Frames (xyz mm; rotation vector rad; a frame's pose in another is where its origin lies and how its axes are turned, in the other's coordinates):
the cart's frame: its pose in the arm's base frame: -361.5 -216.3 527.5 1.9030 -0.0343 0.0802
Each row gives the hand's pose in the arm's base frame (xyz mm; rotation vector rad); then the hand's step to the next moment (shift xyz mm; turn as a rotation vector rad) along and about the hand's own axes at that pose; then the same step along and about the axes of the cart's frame.
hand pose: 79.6 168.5 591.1 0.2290 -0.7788 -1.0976
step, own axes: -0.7 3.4 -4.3 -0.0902 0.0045 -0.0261
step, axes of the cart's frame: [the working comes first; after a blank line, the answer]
step, axes of the arm's base frame: 5.1 1.3 -1.6 0.0001 0.0747 -0.0571

5.0 -2.3 -0.5 -0.0028 -0.0783 -0.0520
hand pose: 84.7 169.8 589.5 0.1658 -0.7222 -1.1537
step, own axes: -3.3 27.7 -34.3 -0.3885 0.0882 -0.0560
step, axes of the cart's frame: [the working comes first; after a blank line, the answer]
step, axes of the arm's base frame: 41.2 6.4 -14.6 0.0201 0.3641 -0.1700

40.2 -18.5 0.3 0.0135 -0.2808 -0.2878
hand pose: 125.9 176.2 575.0 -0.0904 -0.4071 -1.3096
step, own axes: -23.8 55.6 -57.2 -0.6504 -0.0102 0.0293
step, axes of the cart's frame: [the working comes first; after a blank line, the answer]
step, axes of the arm's base frame: 61.8 20.0 -52.0 -0.1459 0.6035 -0.1963

58.2 -59.5 0.5 -0.1502 -0.3734 -0.5118
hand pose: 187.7 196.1 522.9 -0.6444 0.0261 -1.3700
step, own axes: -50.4 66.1 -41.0 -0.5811 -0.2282 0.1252
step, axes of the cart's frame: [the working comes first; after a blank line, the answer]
step, axes of the arm's base frame: 32.2 32.8 -80.5 -0.2891 0.5673 0.0030

26.8 -88.7 -3.5 -0.2790 -0.1646 -0.5481
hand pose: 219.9 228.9 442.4 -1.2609 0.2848 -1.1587
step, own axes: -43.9 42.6 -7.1 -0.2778 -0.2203 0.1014
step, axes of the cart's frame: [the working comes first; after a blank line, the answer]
step, axes of the arm's base frame: -2.8 25.1 -56.1 -0.1658 0.3105 0.1100

-6.5 -61.0 -5.6 -0.1524 0.0125 -0.3356
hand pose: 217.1 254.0 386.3 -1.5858 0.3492 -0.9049
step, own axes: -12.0 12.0 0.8 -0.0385 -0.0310 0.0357
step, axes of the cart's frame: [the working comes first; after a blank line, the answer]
step, axes of the arm's base frame: -4.1 5.8 -15.4 -0.0077 0.0583 0.0161

-5.1 -16.2 -0.6 -0.0055 -0.0034 -0.0606
